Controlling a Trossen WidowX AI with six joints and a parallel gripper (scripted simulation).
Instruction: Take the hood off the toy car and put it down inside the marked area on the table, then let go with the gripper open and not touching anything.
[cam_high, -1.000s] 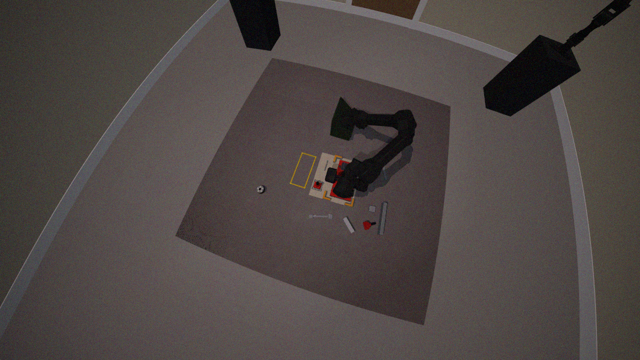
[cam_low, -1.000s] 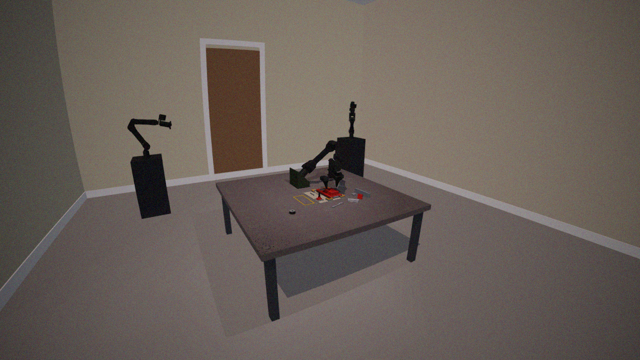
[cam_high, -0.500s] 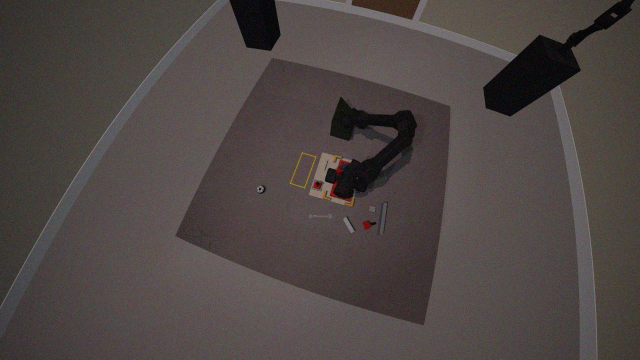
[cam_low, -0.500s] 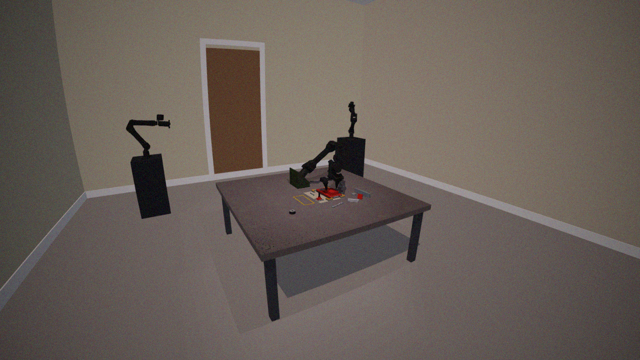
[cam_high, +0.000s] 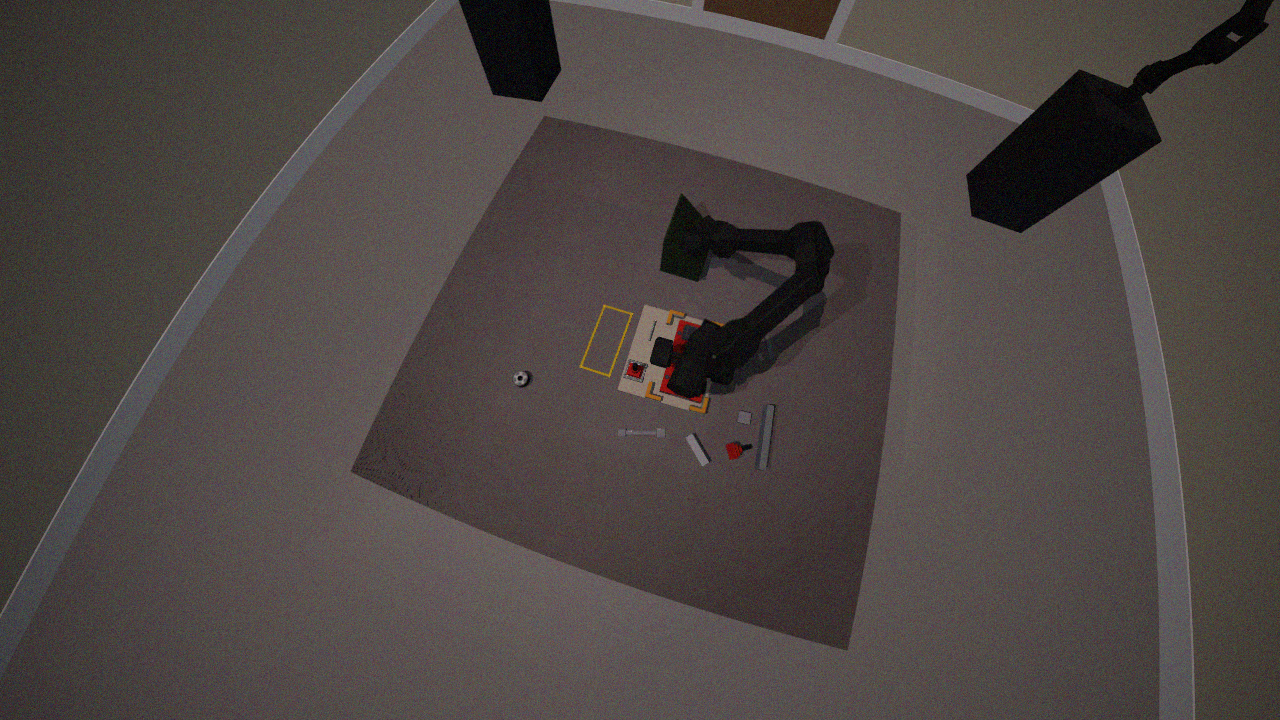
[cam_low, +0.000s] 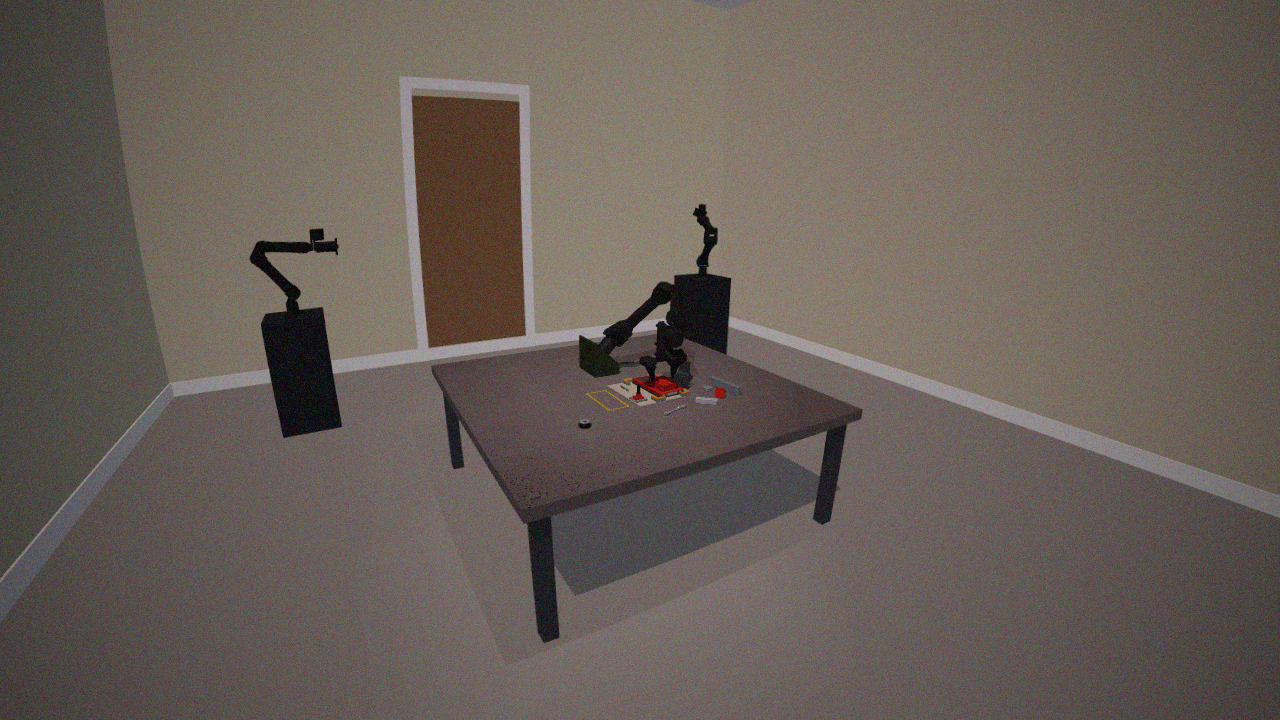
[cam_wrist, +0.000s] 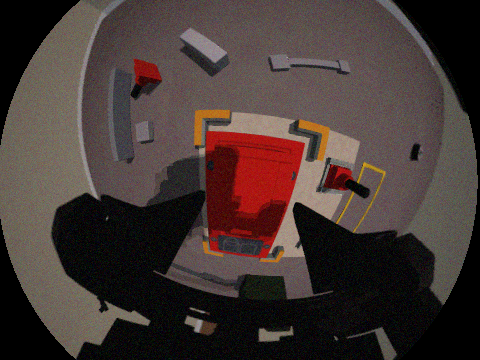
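Right now the hood is 10 mm below my gripper tip. From my gripper tip the other things lie so: white wheel 400 mm to the right, 130 mm ahead, 40 mm below.
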